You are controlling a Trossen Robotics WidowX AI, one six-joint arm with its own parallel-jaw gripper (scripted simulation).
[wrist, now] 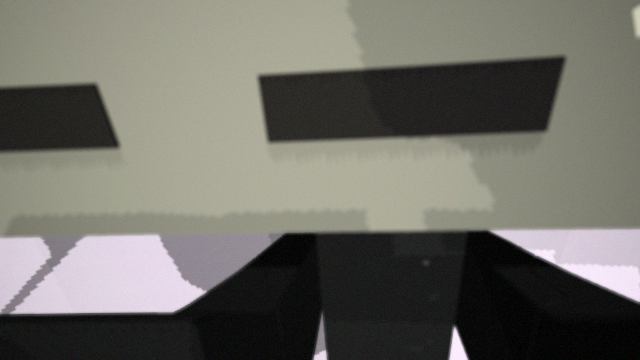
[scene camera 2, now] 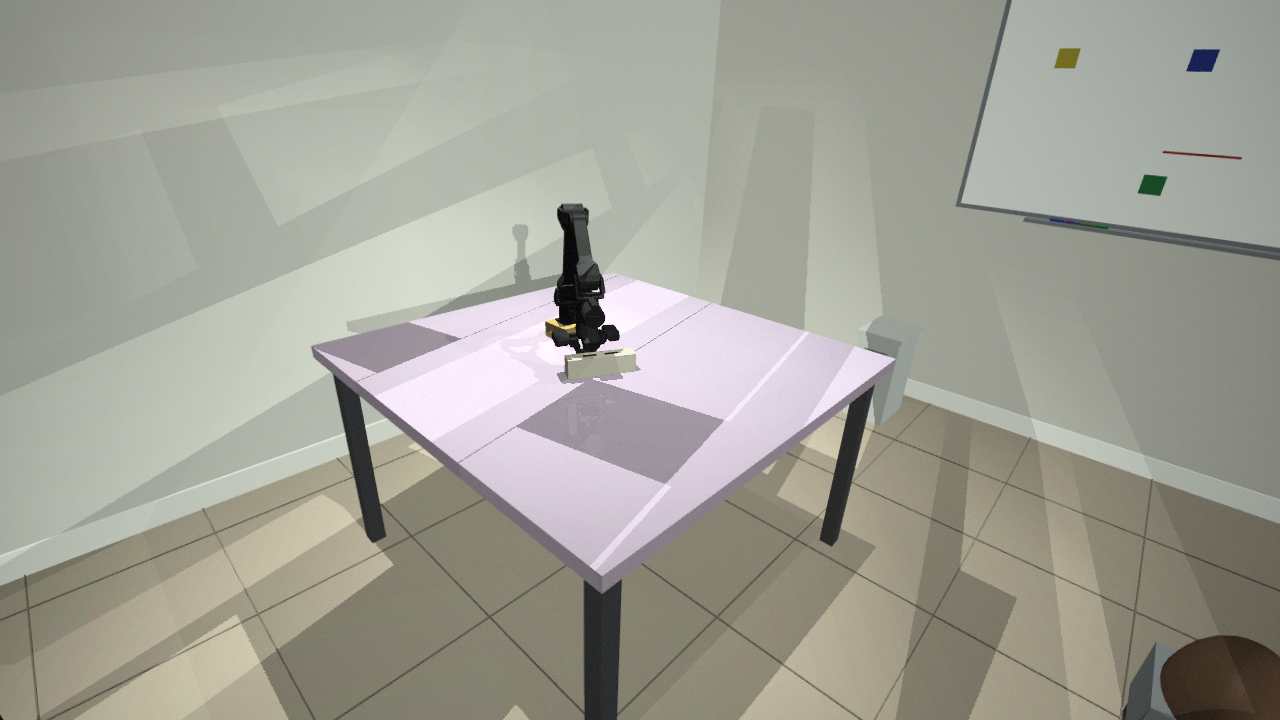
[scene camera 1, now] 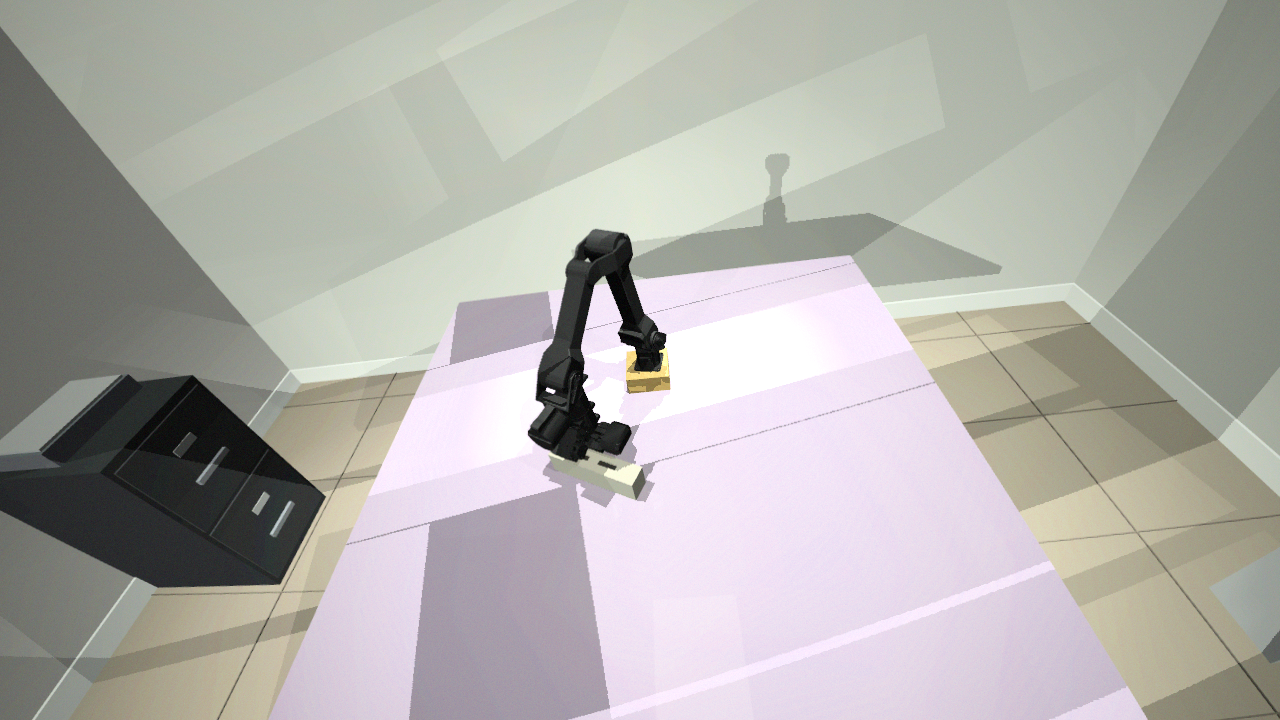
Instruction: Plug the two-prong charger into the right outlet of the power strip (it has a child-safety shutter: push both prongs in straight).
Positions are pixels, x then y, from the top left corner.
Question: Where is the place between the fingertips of the gripper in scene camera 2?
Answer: At 585, 361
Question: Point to a two-prong charger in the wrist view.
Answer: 395, 287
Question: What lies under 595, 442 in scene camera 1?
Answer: The gripper.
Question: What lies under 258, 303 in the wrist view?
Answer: The gripper.
